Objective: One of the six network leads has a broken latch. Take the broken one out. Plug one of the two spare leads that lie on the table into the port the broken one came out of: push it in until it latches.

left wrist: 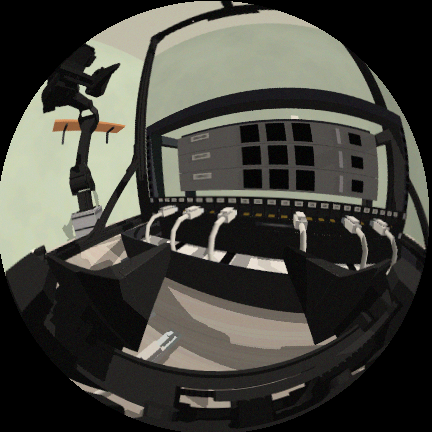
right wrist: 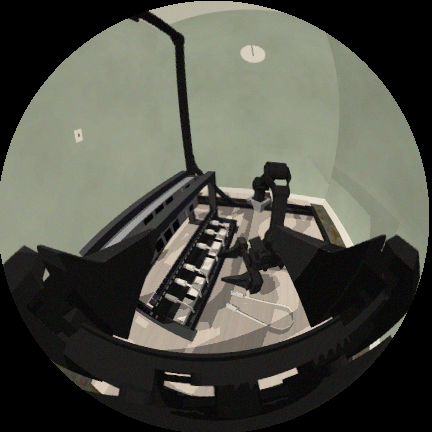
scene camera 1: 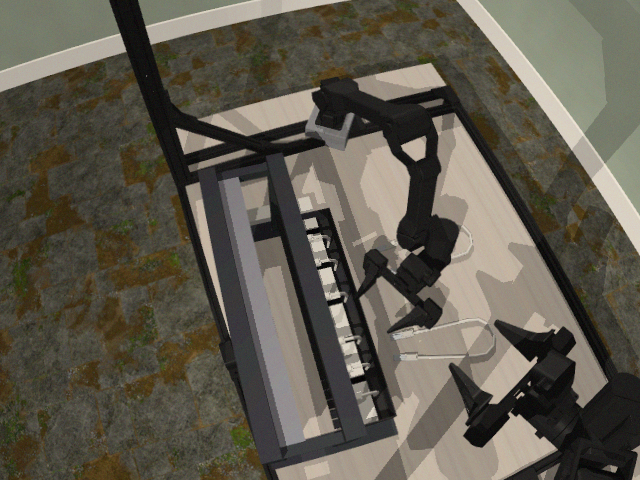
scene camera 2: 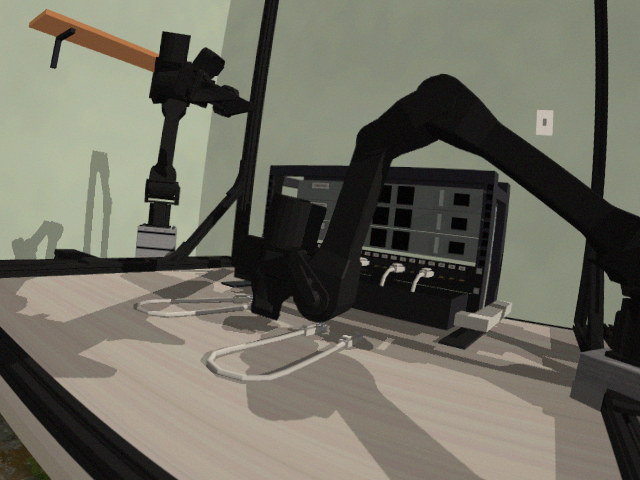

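Seen in the pictures: left gripper, fingertip midpoint: (left wrist: 229,251) (right wrist: 218,266) (scene camera 1: 370,315); right gripper, fingertip midpoint: (right wrist: 215,233) (scene camera 1: 473,342) (scene camera 2: 246,103); left arm's base, link origin: (right wrist: 258,198) (scene camera 1: 331,117); right arm's base, link origin: (left wrist: 86,209) (scene camera 2: 158,226).
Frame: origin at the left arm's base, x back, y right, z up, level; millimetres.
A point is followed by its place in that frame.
Six white network leads sit plugged in along the black panel (left wrist: 270,233) {x -491, y -113, z 10 mm} of the rack; in the left wrist view the fourth lead from the left (left wrist: 300,220) {x -445, y -124, z 41 mm} stands close to the right-hand finger. I cannot tell which latch is broken. My left gripper (scene camera 1: 373,315) {x -459, y -206, z 32 mm} (left wrist: 229,251) {x -459, y -206, z 32 mm} is open and empty, above the table in front of the panel. One spare lead (scene camera 1: 408,356) {x -495, y -306, z -37 mm} (scene camera 2: 193,312) {x -388, y -398, z -46 mm} (right wrist: 232,306) {x -493, y -310, z -37 mm} lies looped on the table near it; a white plug (left wrist: 160,345) {x -453, y -282, z -41 mm} shows low in the left wrist view. The other spare lead (scene camera 1: 471,241) {x -197, y -391, z -45 mm} (scene camera 2: 253,378) {x -162, y -357, z -47 mm} lies partly under the left arm in scene camera 1. My right gripper (scene camera 1: 474,343) {x -549, y -330, z 304 mm} (right wrist: 215,233) {x -549, y -330, z 304 mm} is open and empty, raised.
The dark rack (scene camera 1: 310,289) {x -507, y -99, z 212 mm} (scene camera 2: 439,176) {x -361, y -28, z 198 mm} (right wrist: 212,195) {x -301, y 22, z 113 mm} holds grey units (left wrist: 215,165) {x -636, y -104, z 110 mm} above the panel. A black tray (scene camera 1: 383,397) {x -590, y -276, z -28 mm} (scene camera 2: 408,308) {x -304, y -101, z -11 mm} runs below the panel's front. A white block (scene camera 2: 480,317) {x -239, y -16, z -10 mm} lies by the rack's right end in scene camera 2. Dark frame posts stand around the table.
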